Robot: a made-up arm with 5 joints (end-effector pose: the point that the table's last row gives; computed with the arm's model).
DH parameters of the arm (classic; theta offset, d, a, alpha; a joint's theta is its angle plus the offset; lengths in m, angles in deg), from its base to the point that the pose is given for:
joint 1: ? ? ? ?
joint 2: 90 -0.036 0.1 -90
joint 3: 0 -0.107 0.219 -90
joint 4: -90 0.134 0.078 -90
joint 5: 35.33 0 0.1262 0
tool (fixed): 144.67 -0.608 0 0
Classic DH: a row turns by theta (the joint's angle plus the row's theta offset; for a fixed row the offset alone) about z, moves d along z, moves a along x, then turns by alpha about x.
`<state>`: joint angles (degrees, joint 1 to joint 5).
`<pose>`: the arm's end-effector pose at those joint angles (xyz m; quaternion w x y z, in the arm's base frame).
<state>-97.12 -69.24 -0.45 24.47 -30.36</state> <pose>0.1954 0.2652 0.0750 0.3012 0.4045 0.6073 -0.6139</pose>
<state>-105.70 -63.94 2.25 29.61 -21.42</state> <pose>0.2063 0.2488 0.0991 0.3101 0.4749 0.5528 -0.6105</pose>
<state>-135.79 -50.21 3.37 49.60 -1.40</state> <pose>0.2745 0.1312 0.2222 0.2351 0.6935 0.3235 -0.5993</pose>
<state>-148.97 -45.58 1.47 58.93 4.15</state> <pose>0.2817 0.0631 0.2870 0.1836 0.7661 0.1962 -0.5839</pose>
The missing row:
joint 1: 0 -0.181 -0.031 90
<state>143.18 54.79 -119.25 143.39 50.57</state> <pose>0.3157 0.5508 -0.4848 0.8891 0.3495 -0.1454 -0.2573</pose>
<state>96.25 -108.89 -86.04 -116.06 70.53</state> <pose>0.4189 -0.0677 -0.8635 0.7102 -0.2441 -0.1026 0.6523</pose>
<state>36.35 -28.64 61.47 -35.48 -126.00</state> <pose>0.2192 0.0107 -0.6188 0.7998 -0.0158 -0.4359 -0.4124</pose>
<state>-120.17 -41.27 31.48 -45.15 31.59</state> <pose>-0.1901 -0.1171 -0.6009 0.8183 -0.0798 0.1838 -0.5388</pose>
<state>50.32 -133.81 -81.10 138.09 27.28</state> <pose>0.7274 -0.2411 -0.2041 0.4408 -0.5311 -0.6474 0.3233</pose>
